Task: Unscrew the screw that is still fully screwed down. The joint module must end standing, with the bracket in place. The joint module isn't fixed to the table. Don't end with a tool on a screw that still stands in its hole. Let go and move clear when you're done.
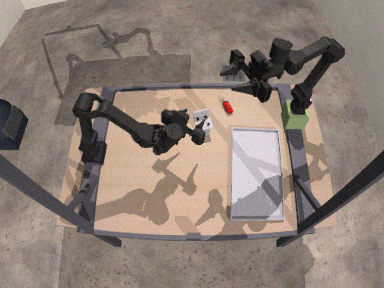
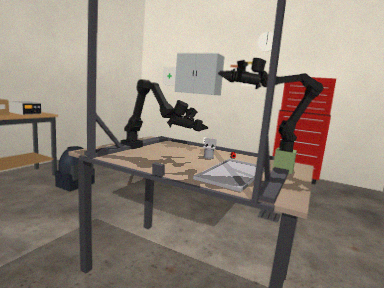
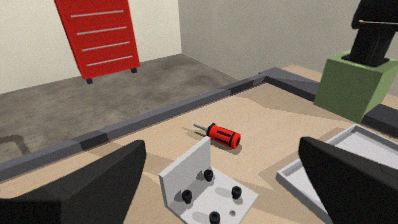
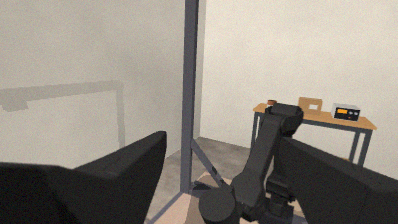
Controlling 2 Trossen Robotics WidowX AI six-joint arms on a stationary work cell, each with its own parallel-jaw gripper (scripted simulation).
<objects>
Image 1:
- left gripper: 195, 114
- right gripper: 225, 81
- shallow grey tray: 257, 179
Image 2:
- shallow grey tray: 232, 174
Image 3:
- left gripper: 220, 146
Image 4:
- right gripper: 223, 142
</objects>
